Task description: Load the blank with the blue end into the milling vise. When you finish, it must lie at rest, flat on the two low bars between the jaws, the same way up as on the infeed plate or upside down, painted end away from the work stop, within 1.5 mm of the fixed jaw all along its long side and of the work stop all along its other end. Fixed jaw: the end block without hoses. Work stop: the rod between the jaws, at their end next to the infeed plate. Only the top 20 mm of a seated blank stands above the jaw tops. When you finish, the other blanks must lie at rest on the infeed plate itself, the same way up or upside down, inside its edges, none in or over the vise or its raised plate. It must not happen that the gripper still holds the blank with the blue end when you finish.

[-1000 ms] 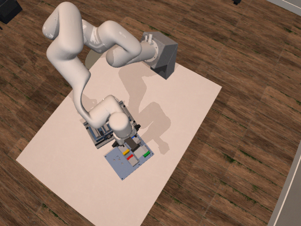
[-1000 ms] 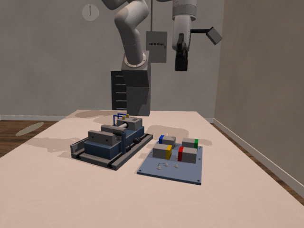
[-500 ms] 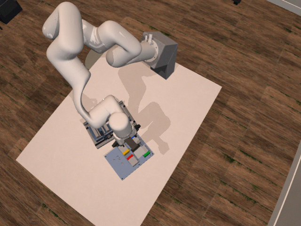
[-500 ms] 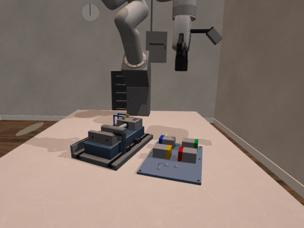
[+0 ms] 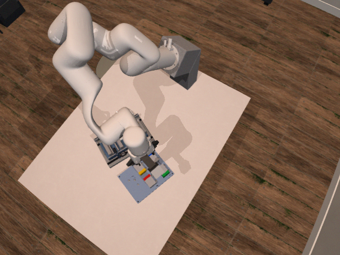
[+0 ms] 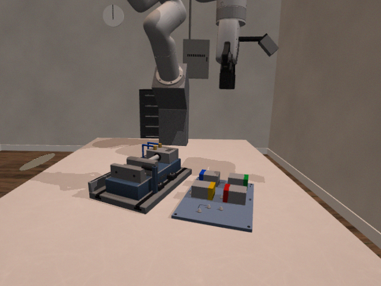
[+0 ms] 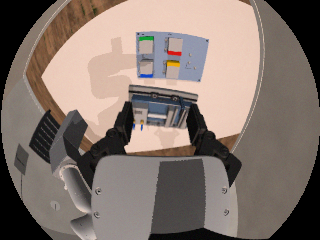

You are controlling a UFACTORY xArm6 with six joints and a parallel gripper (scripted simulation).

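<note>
The blue-ended blank is 290 mm below my hand, 60 mm behind it and 10 mm to the right of it. Round my hand: yellow-ended blank: 290 mm below, 60 mm to the right, 10 mm ahead; then red-ended blank: 290 mm below, 60 mm ahead, 10 mm to the left; then green-ended blank: 290 mm below, 60 mm to the left, 10 mm behind.
</note>
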